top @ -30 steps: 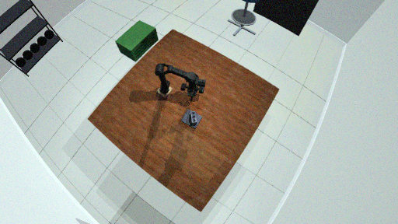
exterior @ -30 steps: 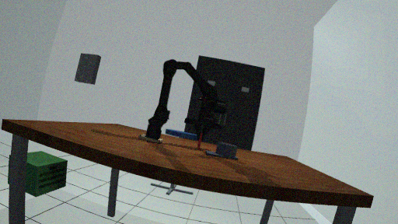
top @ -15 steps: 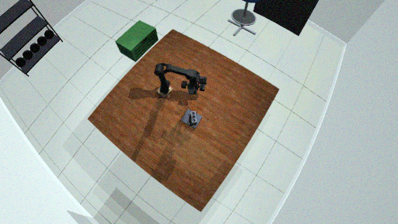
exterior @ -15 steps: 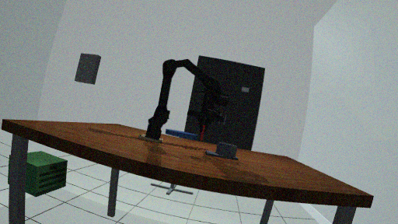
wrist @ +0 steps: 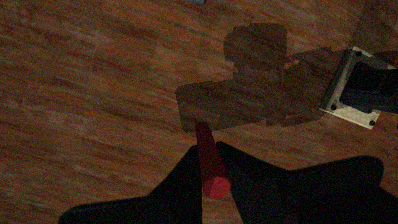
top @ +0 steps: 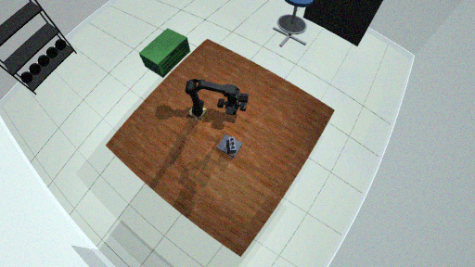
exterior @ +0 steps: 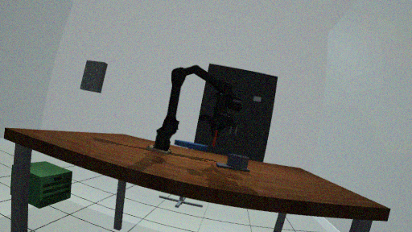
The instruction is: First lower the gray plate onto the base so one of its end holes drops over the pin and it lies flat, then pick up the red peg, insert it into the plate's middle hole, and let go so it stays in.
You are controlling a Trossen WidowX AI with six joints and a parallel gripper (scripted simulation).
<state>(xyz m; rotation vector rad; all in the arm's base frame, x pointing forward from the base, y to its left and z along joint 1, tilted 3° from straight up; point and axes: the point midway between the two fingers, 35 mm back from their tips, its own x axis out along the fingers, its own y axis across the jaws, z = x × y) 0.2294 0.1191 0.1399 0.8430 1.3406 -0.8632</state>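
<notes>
The gray plate lies 13 cm ahead of my gripper tip, 18 cm to the right of it and 7 cm below it. The rest, counted from my gripper tip: gray base (11 cm ahead, 17 cm to the right, 11 cm below); red peg (right at my gripper tip).
</notes>
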